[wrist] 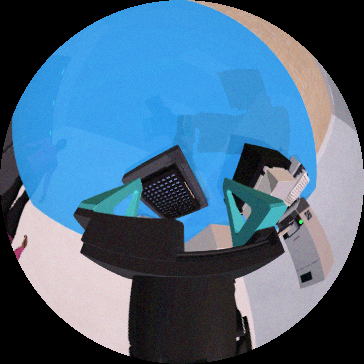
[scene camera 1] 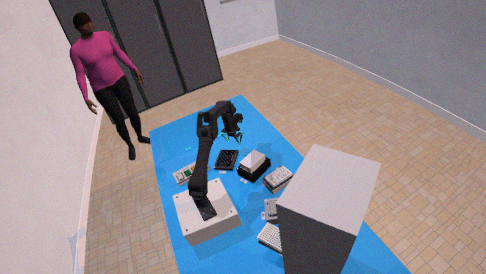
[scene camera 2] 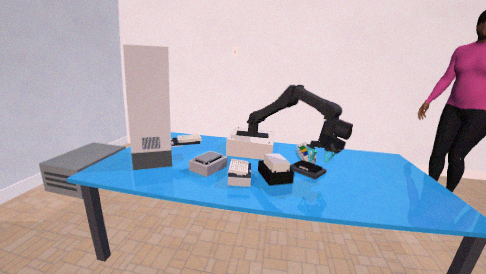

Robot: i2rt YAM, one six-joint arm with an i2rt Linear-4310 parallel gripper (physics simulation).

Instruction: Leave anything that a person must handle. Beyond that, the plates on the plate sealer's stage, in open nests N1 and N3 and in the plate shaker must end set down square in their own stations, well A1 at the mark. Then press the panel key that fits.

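My gripper [scene camera 1: 233, 138] [scene camera 2: 321, 155] [wrist: 181, 181] is open and empty, above the table beyond the black plate. The black well plate [scene camera 1: 226, 159] [scene camera 2: 308, 168] [wrist: 169, 192] lies in a low dark holder. A thick white plate or stack [scene camera 1: 253, 161] [scene camera 2: 276, 162] [wrist: 281, 182] sits on a black block and looks slightly askew. A white well plate [scene camera 1: 278, 176] [scene camera 2: 239, 167] [wrist: 298, 189] is on a pale station. A grey station [scene camera 1: 271, 209] [scene camera 2: 208, 162] and another white well plate [scene camera 1: 270, 236] [scene camera 2: 188, 138] stand farther along. Station names and well A1 are unreadable. The key panel [scene camera 1: 184, 174] [scene camera 2: 303, 151] shows coloured keys, partly behind the arm.
A tall tower device [scene camera 1: 327, 190] [scene camera 2: 148, 100] [wrist: 309, 245] hides part of the stations in scene camera 1. The pale arm base [scene camera 1: 207, 210] [scene camera 2: 250, 147] stands behind the stations. A person [scene camera 1: 102, 65] [scene camera 2: 470, 75] stands by the table's far end, near the arm's side.
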